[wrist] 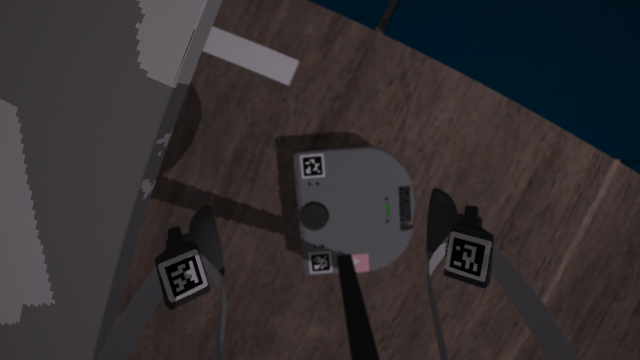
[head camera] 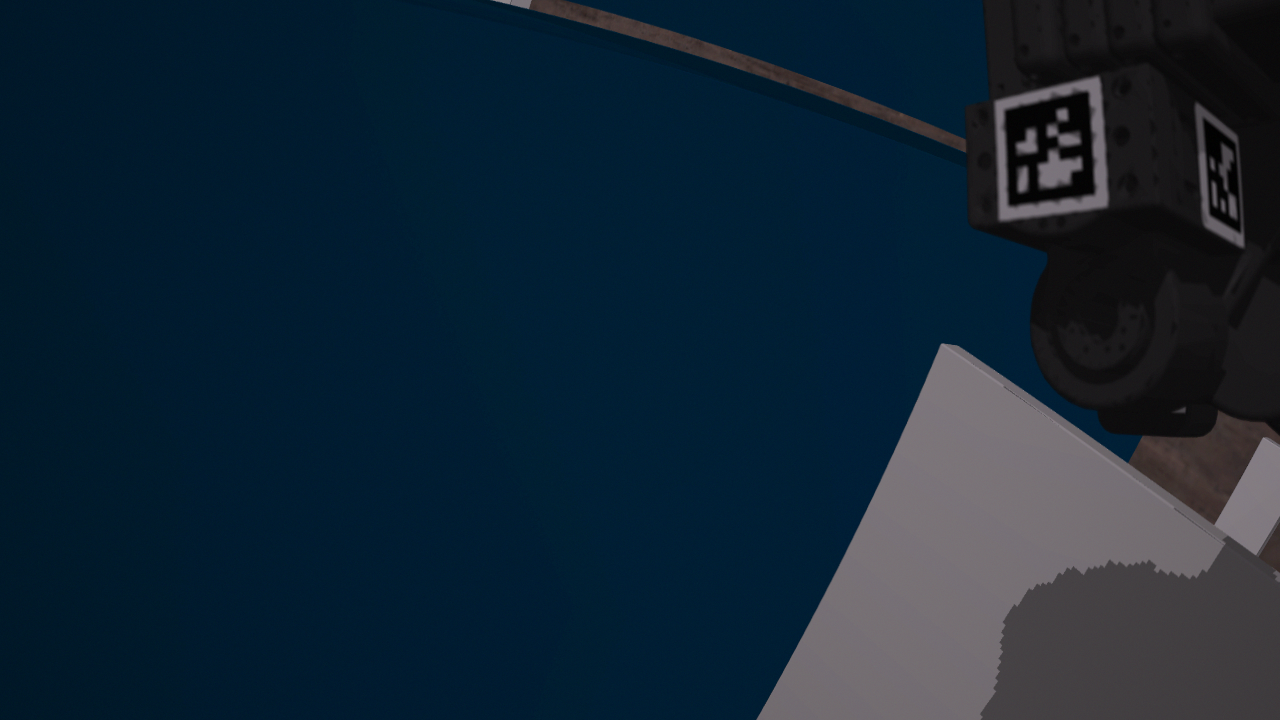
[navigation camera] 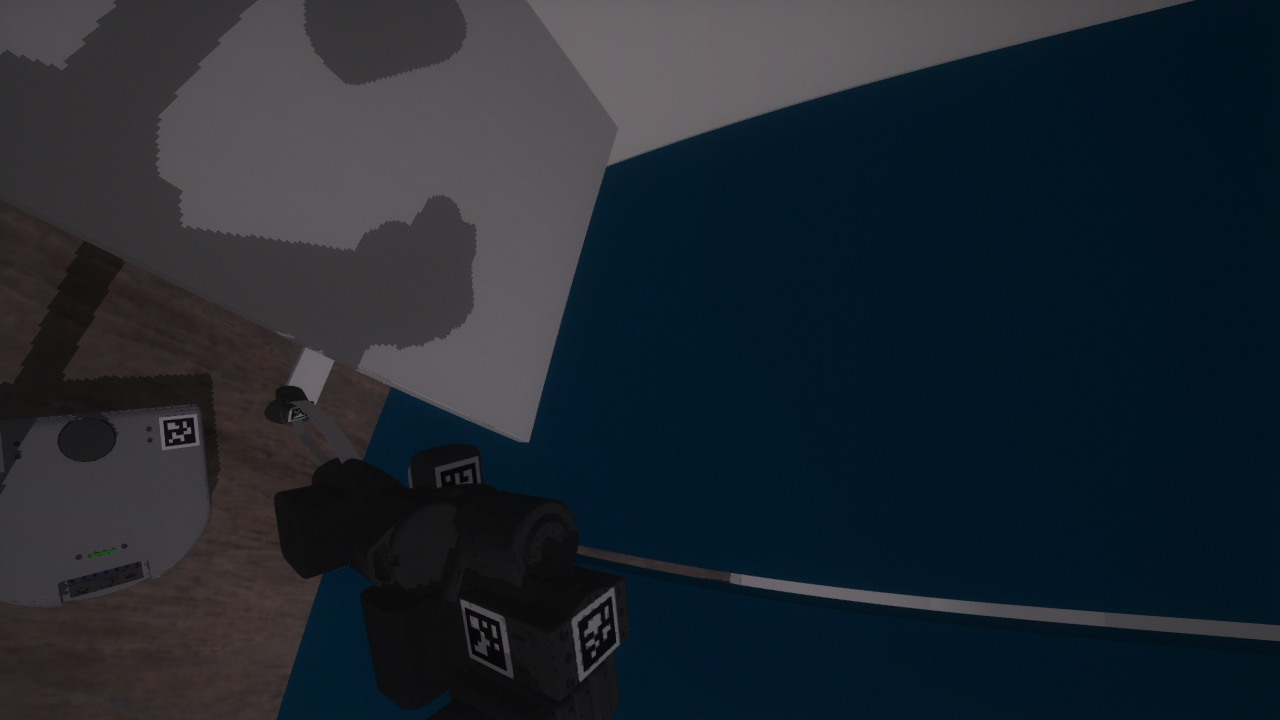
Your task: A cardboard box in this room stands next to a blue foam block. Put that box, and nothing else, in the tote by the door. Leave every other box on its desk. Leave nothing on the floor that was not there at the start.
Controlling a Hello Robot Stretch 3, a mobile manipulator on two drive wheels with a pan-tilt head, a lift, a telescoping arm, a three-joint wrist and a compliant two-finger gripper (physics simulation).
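Pixels of known places: gripper, fingertip midpoint: [navigation camera: 291, 475]; robot's base at its link origin: [navigation camera: 88, 437].
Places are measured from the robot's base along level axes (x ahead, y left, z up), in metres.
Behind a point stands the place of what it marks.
My gripper [wrist: 323, 222] {x -0.022, y -0.147, z 0.765 m} is open, its two fingers wide apart with no object between them, above the robot's own base in the wrist view. In the navigation view one fingertip shows near the desk leg; in the head view the dark wrist is at the right edge and the fingers are out of sight. A pale grey desk [head camera: 913, 537] {x 0.109, y -0.524, z 0.720 m} [navigation camera: 505, 385] {x 0.040, y -0.468, z 0.720 m} [wrist: 162, 35] shows in part, with shadows across its top. No cardboard box, blue foam block or tote shows in these views.
A pale desk leg [head camera: 1248, 505] {x 0.115, y -0.448, z 0.025 m} [navigation camera: 313, 368] {x 0.109, y -0.433, z 0.026 m} [wrist: 252, 56] stands under the desk edge. The robot's base [navigation camera: 107, 501] {x -0.105, y -0.016, z 0.160 m} [wrist: 355, 200] is on brown wooden floor [navigation camera: 246, 626] {x -0.476, y -0.218, z 0.001 m} [wrist: 240, 120]. A dark blue surface [head camera: 447, 358] {x -0.016, y -0.622, z 1.096 m} [navigation camera: 895, 313] {x 0.097, y -0.684, z 1.253 m} [wrist: 525, 65] borders the desk. A pale wall [navigation camera: 760, 53] {x 0.660, y -0.842, z 1.079 m} is behind.
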